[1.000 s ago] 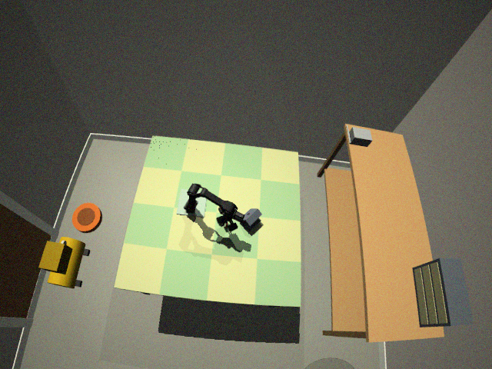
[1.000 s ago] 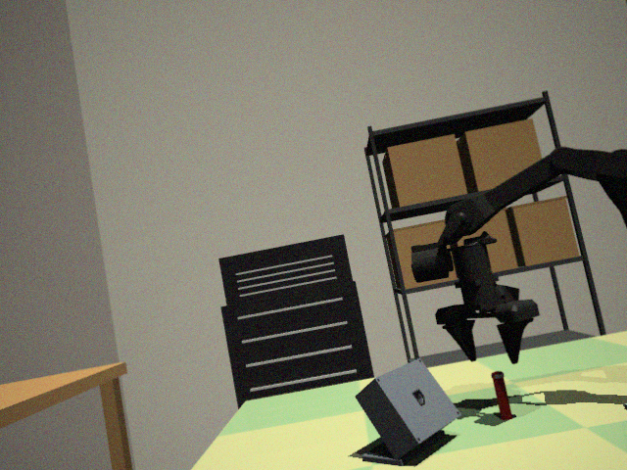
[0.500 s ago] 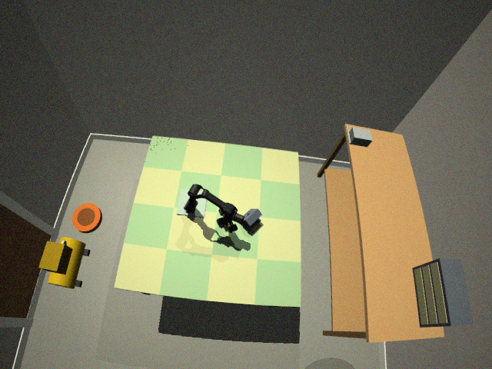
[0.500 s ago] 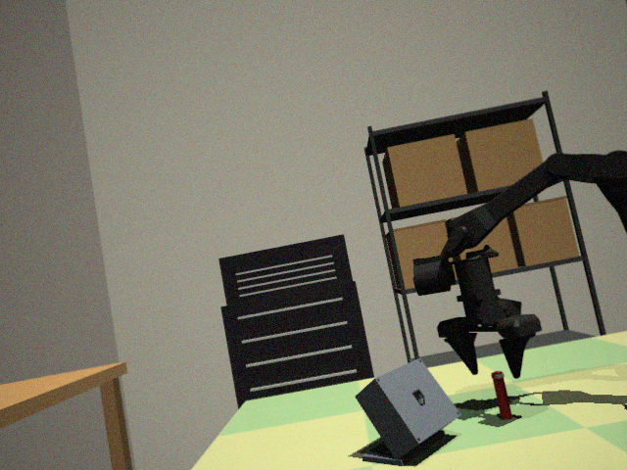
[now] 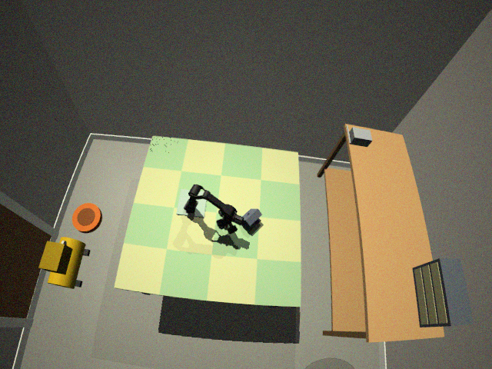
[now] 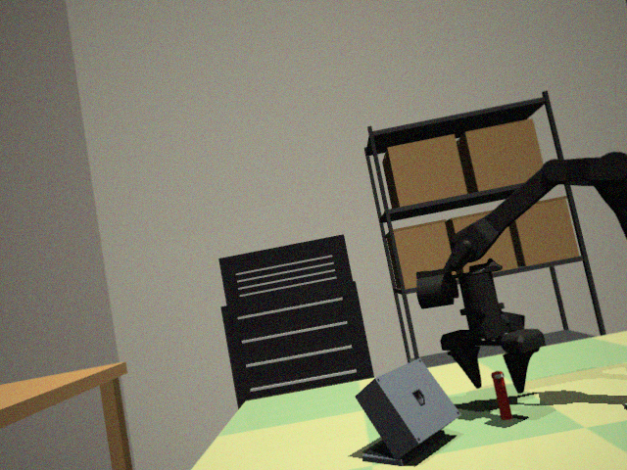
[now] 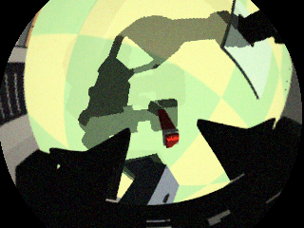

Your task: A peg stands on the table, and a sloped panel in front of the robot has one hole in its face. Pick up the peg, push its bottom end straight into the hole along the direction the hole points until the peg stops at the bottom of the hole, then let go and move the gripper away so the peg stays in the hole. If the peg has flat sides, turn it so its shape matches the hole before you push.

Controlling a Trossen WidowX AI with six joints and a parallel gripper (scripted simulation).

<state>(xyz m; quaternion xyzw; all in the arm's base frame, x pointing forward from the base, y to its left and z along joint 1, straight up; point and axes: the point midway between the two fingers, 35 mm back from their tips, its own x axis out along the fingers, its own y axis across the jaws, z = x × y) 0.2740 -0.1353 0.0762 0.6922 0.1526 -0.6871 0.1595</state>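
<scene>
Right now the red peg is 1 cm above my gripper tip. Also, from my gripper tip: grey sloped panel: 17 cm ahead, 5 cm to the left, 2 cm above.
</scene>
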